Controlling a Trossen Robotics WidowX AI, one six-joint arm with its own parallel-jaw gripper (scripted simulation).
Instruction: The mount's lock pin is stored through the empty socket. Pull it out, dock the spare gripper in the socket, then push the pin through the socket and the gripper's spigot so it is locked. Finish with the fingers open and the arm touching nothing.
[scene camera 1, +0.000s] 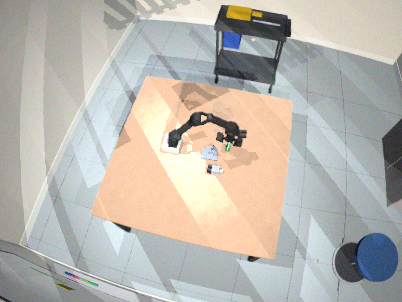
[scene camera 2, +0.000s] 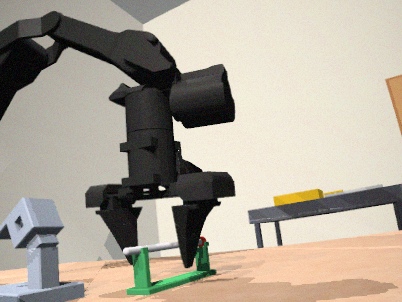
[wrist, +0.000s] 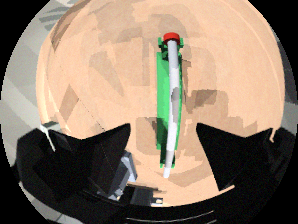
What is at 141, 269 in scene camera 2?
A green cradle.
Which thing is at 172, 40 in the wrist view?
A lock pin.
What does my gripper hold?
Nothing.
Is my gripper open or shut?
Open.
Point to my gripper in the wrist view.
164, 127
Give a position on a socket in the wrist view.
126, 172
